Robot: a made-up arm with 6 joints.
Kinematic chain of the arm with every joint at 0, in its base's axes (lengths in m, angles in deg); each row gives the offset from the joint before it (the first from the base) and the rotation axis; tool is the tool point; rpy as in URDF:
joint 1: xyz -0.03 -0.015 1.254 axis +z
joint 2: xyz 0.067 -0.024 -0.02 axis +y
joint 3: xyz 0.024 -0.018 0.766 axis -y
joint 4: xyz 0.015 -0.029 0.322 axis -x
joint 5: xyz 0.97 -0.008 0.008 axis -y
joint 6: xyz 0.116 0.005 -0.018 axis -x
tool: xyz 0 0.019 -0.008 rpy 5.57 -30.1 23.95
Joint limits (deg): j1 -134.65..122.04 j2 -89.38..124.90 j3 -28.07..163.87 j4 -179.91..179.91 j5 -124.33..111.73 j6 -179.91..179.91
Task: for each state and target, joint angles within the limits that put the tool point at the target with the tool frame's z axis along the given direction. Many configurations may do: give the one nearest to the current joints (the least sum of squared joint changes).
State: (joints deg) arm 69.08 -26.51 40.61 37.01 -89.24 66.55
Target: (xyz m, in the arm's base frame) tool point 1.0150 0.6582 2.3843 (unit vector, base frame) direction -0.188 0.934 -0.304
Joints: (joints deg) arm 40.50 18.65 28.99 55.18 -83.52 78.92
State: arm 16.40 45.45 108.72 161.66 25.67 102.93
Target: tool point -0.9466 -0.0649 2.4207 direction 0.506 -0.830 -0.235
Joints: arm -0.52 3.43 147.43 175.68 36.33 84.84
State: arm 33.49 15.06 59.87 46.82 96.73 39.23
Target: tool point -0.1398 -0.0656 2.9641 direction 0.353 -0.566 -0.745
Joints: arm 47.86 -27.04 34.04 61.03 106.75 10.11
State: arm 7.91 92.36 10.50 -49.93 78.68 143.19
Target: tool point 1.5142 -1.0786 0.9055 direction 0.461 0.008 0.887
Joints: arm -29.80 82.49 45.94 -97.66 57.12 109.90
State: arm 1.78 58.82 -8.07 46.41 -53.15 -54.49
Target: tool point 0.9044 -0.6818 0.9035 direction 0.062 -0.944 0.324
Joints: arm -31.11 42.40 -28.07 14.86 -75.94 -72.82
